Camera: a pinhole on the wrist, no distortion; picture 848 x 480 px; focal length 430.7 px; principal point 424.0 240.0 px. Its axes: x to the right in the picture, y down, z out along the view. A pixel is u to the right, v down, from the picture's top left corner.
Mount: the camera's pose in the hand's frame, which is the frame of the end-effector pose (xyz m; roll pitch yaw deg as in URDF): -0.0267 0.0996 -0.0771 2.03 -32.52 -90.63
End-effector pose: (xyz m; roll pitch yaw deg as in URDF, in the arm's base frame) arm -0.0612 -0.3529 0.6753 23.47 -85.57 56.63
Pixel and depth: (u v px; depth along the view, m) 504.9 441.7 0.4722
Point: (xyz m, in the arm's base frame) -0.3936 -0.6615 0.8895
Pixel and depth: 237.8 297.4 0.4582
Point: -0.6005 -0.4635 0.7282
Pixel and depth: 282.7 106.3 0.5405
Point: -0.6474 -0.5465 0.5035
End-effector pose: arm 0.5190 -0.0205 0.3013 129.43 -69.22 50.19
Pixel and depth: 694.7 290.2 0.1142
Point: 0.5742 -0.1242 0.2995
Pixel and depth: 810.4 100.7 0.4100
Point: 0.9295 -0.0943 0.0362
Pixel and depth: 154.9 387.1 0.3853
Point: 0.6726 -0.4902 0.5032
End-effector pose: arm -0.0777 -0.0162 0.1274 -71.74 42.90 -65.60
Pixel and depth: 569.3 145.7 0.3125
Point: 0.1232 0.2297 0.1304
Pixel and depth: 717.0 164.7 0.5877
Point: 0.4785 0.2647 0.3204
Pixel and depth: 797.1 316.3 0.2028
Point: 0.1043 0.0639 0.1275
